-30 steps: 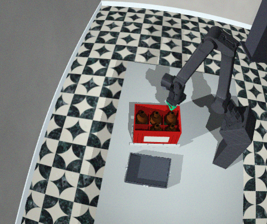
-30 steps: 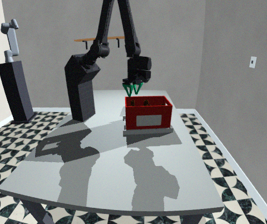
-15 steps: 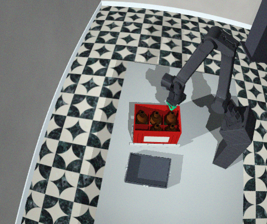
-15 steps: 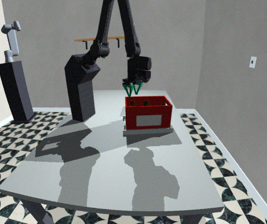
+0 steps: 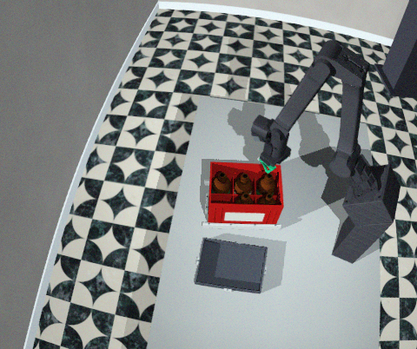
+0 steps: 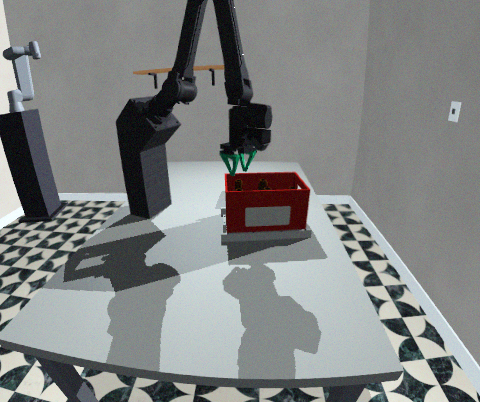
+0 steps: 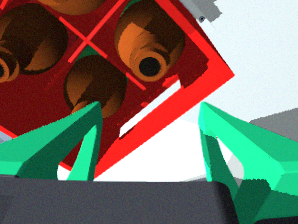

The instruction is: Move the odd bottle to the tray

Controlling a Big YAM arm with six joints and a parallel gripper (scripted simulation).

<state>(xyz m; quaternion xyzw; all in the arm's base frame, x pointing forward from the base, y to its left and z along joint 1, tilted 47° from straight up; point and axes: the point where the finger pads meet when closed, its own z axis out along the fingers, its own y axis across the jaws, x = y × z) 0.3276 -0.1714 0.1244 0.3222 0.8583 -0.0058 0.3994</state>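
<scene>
Now: the glass bottle 140 mm below my hand and 100 mm ahead of it. From my hand the other things lie so: crate 140 mm below, 100 mm ahead, 40 mm to the left; dark grey tray 300 mm to the left, 220 mm below, 160 mm ahead.
</scene>
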